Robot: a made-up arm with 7 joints.
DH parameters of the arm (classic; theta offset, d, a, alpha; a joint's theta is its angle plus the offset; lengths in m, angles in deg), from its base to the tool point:
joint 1: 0 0.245 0 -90
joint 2: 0 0 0 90
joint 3: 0 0.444 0.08 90
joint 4: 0 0 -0.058 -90
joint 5: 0 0.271 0 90
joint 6: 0 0 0.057 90
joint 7: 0 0 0 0
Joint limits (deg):
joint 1: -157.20..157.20
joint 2: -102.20..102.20
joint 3: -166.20..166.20
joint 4: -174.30..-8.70
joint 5: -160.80..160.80
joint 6: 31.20..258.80
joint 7: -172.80..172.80
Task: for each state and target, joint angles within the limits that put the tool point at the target. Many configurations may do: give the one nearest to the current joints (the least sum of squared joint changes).
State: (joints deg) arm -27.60 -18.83 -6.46 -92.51 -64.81 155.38 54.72
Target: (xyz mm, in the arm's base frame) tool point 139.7 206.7 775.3
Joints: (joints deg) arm -15.46 -26.28 30.46 -105.40 -68.60 156.37 54.72
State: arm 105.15 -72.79 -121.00 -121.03 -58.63 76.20 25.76
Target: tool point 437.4 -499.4 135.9
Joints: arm 102.26 -77.52 -124.71 -81.81 -59.79 80.95 25.76
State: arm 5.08 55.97 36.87 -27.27 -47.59 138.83 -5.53
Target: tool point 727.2 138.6 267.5
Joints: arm -3.31 69.64 30.98 -57.25 -52.57 144.78 -5.53
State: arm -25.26 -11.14 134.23 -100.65 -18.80 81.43 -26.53
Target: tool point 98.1 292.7 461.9
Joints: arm -42.82 2.22 116.66 -142.44 -18.94 73.28 -26.53
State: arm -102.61 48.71 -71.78 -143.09 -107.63 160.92 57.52
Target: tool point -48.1 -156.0 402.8
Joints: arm -77.80 6.07 -52.55 -174.30 -117.17 174.36 57.52
